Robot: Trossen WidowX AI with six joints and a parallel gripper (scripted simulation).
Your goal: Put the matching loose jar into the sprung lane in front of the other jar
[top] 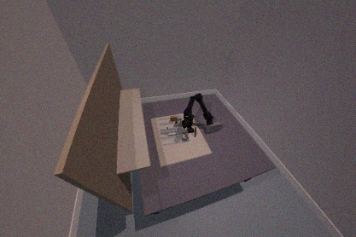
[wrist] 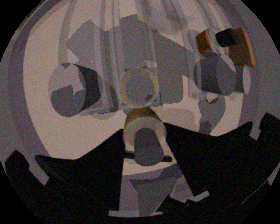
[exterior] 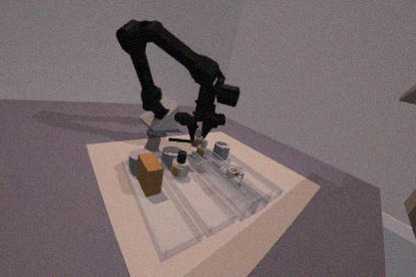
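Right now my gripper tip is 180 mm short of the clear lane, 70 mm to the left of it and 30 mm above it. Also, from my gripper tip: orange-brown box 240 mm to the right, 80 mm ahead, 10 mm below; tan wall panel 660 mm ahead, 350 mm above, 100 mm to the right.
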